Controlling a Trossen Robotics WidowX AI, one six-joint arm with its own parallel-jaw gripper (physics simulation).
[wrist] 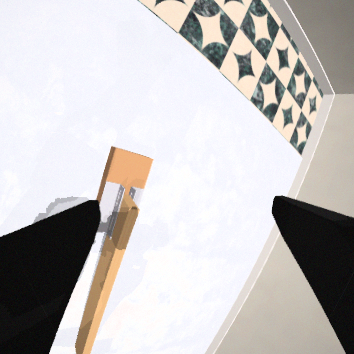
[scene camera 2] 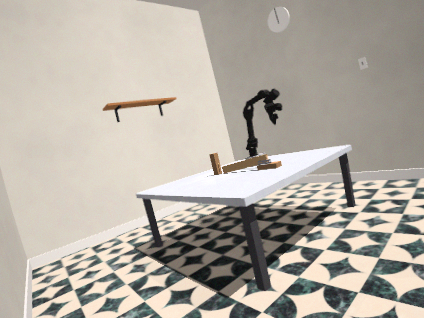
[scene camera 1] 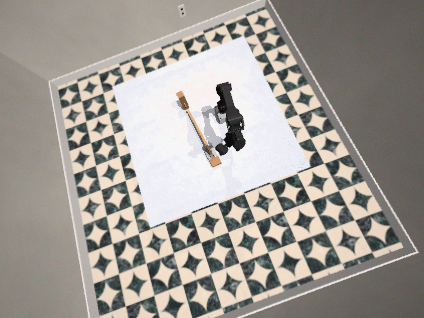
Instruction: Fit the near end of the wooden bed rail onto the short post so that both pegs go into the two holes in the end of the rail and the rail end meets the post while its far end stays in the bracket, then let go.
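Frame: origin at the arm's base, x right, y ahead, z up, level; millimetres.
Where they show: gripper, between the fingertips: point(wrist: 187, 206) point(scene camera 2: 273, 121); arm's base, origin of its link: point(scene camera 2: 254, 155) point(scene camera 1: 223, 109).
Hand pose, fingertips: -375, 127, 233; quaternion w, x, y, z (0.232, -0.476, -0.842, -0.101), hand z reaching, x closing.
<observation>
Things, the pixels of their top centre, and the offset from my fingertips, as dx, dy, dz. "pt": a spot on its surface instead. Level surfaces: height alone.
- grey metal bracket, a spot on its surface: point(wrist: 111, 202) pt +85, +66, -275
- flat orange-brown block, centre of its top: point(wrist: 122, 193) point(scene camera 2: 268, 163) point(scene camera 1: 212, 155) +62, +81, -277
- short post, a spot on its surface: point(scene camera 2: 215, 164) pt +542, +173, -224
- white table, height of its surface: dz -313
The wooden rail point(scene camera 1: 199, 131) point(scene camera 2: 245, 163) point(wrist: 111, 280) lies between the post and the bracket. Its far end sits at the grey metal bracket point(wrist: 111, 202) on a flat orange-brown block point(scene camera 1: 215, 162) point(scene camera 2: 270, 166) point(wrist: 129, 167). The short post point(scene camera 1: 184, 102) point(scene camera 2: 215, 164) stands upright at the rail's other end, with a narrow gap showing in scene camera 2. The pegs and holes are too small to make out. My gripper point(scene camera 2: 273, 120) point(wrist: 187, 206) is open and empty, high above the table near the bracket end. The post does not show in the wrist view.
The white table point(scene camera 1: 165, 200) point(scene camera 2: 195, 192) carries the parts and my black arm point(scene camera 1: 232, 117) point(scene camera 2: 250, 125), whose base stands beside the rail. Shadows of the arm fall across the rail and table. A wall shelf point(scene camera 2: 140, 104) and a clock point(scene camera 2: 278, 19) hang on the walls.
</observation>
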